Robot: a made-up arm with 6 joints.
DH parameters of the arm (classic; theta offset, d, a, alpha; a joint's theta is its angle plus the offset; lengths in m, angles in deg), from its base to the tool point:
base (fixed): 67.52 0 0.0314 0
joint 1: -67.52 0.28 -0.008 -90
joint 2: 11.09 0 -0.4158 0
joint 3: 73.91 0.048 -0.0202 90
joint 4: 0 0.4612 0.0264 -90
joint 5: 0 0.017 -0.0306 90
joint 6: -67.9 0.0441 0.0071 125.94
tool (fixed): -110.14 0.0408 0 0
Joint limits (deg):
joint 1: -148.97..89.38
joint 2: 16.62..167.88
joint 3: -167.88..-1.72
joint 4: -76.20..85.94
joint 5: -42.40..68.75
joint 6: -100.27..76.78
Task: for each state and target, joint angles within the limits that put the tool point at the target. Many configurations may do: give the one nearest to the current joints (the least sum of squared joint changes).
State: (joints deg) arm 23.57 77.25 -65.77 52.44 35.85 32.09
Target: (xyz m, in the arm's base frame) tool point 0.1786 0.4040 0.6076
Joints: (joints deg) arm 59.92 67.66 -52.89 53.80 38.35 34.73
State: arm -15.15 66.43 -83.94 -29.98 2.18 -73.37
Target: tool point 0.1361 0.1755 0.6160
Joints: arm 18.81 32.82 -30.99 -36.17 -7.31 -77.48
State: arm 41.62 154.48 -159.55 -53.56 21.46 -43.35
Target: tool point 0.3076 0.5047 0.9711
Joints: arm 48.68 121.87 -167.88 -51.65 -5.63 -41.49
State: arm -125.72 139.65 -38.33 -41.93 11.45 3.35
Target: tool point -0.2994 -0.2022 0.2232
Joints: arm -148.97 101.08 -30.91 -32.31 29.41 31.61
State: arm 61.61 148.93 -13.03 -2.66 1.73 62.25
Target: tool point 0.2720 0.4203 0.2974
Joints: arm 52.56 102.03 -44.89 -3.63 -1.63 60.06
